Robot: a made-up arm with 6 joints. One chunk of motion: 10 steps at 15 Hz.
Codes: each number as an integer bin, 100 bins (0 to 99) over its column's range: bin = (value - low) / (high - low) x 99, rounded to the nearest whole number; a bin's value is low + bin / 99 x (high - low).
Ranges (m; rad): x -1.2..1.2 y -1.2..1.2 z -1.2..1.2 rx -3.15..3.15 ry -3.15..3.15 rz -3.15..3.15
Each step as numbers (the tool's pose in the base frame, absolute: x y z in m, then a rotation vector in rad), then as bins.
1 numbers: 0.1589 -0.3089 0.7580 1.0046 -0.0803 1.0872
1 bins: 56 37 81 65 48 67
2 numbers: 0.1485 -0.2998 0.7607 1.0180 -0.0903 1.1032
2 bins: 56 37 81 65 48 67
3 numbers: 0.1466 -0.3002 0.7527 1.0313 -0.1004 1.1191
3 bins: 56 37 81 66 48 67
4 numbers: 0.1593 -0.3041 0.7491 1.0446 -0.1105 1.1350
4 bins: 56 37 80 66 48 67
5 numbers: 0.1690 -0.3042 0.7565 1.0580 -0.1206 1.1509
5 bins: 56 37 81 66 48 68
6 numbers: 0.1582 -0.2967 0.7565 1.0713 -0.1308 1.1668
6 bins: 56 37 81 66 47 68
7 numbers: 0.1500 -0.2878 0.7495 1.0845 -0.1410 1.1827
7 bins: 56 38 80 67 47 68
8 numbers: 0.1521 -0.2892 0.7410 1.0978 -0.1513 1.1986
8 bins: 56 38 80 67 47 68
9 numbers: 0.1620 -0.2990 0.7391 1.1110 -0.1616 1.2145
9 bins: 56 37 80 67 47 69
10 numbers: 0.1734 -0.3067 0.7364 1.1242 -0.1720 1.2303
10 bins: 57 37 80 67 47 69
